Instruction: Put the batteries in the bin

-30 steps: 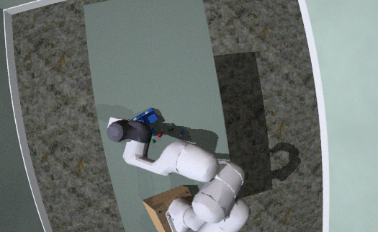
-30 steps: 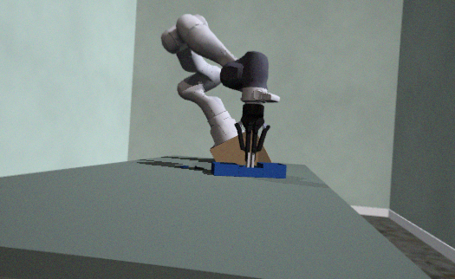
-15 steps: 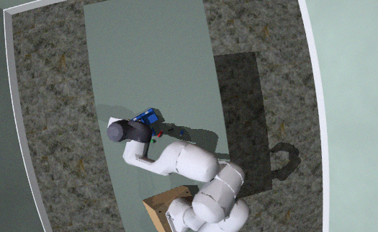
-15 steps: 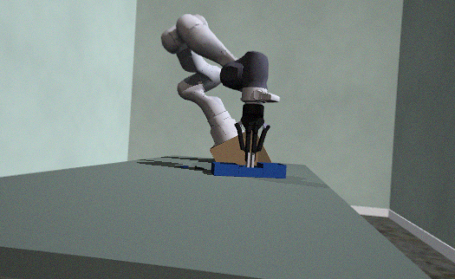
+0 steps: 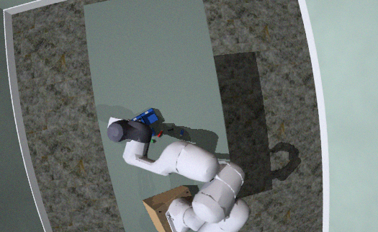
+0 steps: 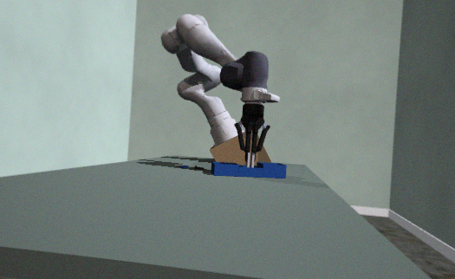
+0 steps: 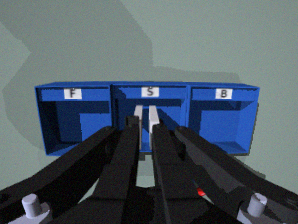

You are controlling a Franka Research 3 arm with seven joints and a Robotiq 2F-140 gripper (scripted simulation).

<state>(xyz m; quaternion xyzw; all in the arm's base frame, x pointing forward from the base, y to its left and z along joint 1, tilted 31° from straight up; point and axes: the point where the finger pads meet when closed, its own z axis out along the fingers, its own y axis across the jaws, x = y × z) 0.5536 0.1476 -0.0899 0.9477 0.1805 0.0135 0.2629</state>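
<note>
The blue bin is 30 mm below my hand. From my hand the other things lie so: blue nine-volt battery (80 mm to the right, 50 mm behind, 40 mm below); then red cylindrical battery (130 mm to the right, 80 mm behind, 40 mm below); then green item (120 mm behind, 70 mm to the right, 40 mm below).
</note>
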